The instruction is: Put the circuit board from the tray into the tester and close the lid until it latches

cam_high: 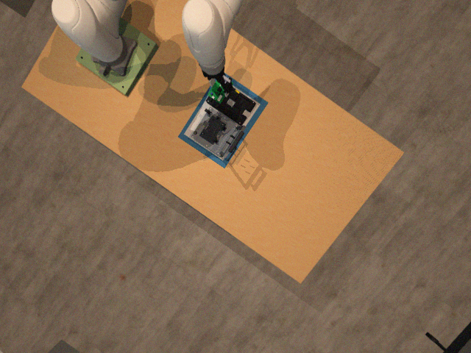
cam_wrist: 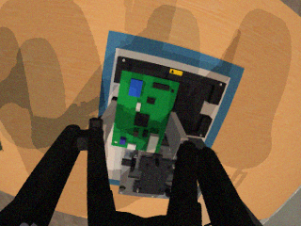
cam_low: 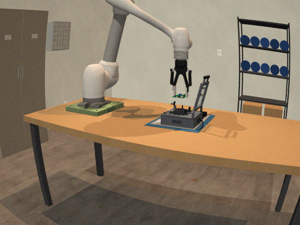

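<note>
Now: hand 20 mm above the green circuit board. The rest, counted from my hand: lid: 160 mm ahead, 190 mm to the right, 40 mm above; then latch hook: 20 mm behind, 110 mm to the right, 50 mm below; then grey tester: 70 mm ahead, 140 mm to the right, 30 mm below.
</note>
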